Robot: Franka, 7 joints.
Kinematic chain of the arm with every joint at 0, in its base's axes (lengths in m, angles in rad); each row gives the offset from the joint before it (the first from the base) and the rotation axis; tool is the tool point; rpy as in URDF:
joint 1: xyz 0 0 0.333 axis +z
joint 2: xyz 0 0 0 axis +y
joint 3: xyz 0 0 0.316 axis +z
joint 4: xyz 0.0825 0 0 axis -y
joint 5: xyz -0.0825 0 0.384 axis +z
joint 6: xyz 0 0 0 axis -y
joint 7: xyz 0.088 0 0 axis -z
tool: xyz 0 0 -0.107 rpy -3.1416 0 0
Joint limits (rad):
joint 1: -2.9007..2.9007
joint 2: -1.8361..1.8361
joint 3: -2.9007..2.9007
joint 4: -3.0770..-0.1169
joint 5: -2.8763..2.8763
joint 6: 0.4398..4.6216
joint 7: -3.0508..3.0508
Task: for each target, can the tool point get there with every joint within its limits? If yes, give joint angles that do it. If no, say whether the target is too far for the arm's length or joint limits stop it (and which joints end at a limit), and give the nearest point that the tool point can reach.
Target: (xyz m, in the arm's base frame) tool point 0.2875 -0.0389 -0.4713
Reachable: no: joint limits stop it (at a limit: joint 2) | nearest point 0.2863 -0.0387 -0.3607 | short by 0.111 m
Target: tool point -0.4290 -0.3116 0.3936
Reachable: yes | joints -1.3567 1.2866 -1.8521 -1.9612 -1.7433 3.9777 2.0259
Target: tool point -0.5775 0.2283 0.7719
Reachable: yes | joints -1.1004 -0.3167 -2.2141 -1.0507 0.0276 1.8139 -2.0679
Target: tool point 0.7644 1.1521 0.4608
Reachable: no: too far | nearest point 0.4723 0.7118 0.4120 | short by 0.531 m
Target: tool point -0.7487 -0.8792 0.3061
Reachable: no: too far | nearest point -0.5561 -0.6530 0.3130 | short by 0.297 m
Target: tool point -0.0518 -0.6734 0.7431
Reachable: yes | joints 0.5794 -0.9808 -1.4001 -1.2453 -1.0725 2.6106 -2.2690
